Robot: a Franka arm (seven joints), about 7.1 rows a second.
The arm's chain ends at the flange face. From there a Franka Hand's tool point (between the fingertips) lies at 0.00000 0.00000 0.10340 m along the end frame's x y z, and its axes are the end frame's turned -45 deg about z.
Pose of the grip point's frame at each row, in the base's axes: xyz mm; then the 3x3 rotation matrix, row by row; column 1 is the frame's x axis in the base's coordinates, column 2 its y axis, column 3 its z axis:
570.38, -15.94, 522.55; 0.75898, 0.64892, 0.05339; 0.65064, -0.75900, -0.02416; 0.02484, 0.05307, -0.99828
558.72, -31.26, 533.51; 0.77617, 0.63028, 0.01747; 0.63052, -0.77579, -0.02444; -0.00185, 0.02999, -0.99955
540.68, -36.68, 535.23; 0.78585, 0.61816, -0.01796; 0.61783, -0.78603, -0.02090; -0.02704, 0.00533, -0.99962
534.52, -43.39, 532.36; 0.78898, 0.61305, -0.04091; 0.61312, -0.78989, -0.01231; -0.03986, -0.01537, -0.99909
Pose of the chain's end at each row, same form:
564.86, -13.44, 625.77; 0.99554, -0.07782, 0.05339; -0.07662, -0.99677, -0.02416; 0.05509, 0.01996, -0.99828
556.91, -28.73, 636.86; 0.99451, -0.10316, 0.01747; -0.10272, -0.99441, -0.02444; 0.01990, 0.02251, -0.99955
542.54, -34.52, 638.59; 0.99278, -0.11857, -0.01796; -0.11894, -0.99268, -0.02090; -0.01535, 0.02289, -0.99962
538.75, -42.12, 635.67; 0.99138, -0.12440, -0.04091; -0.12500, -0.99208, -0.01231; -0.03905, 0.01732, -0.99909

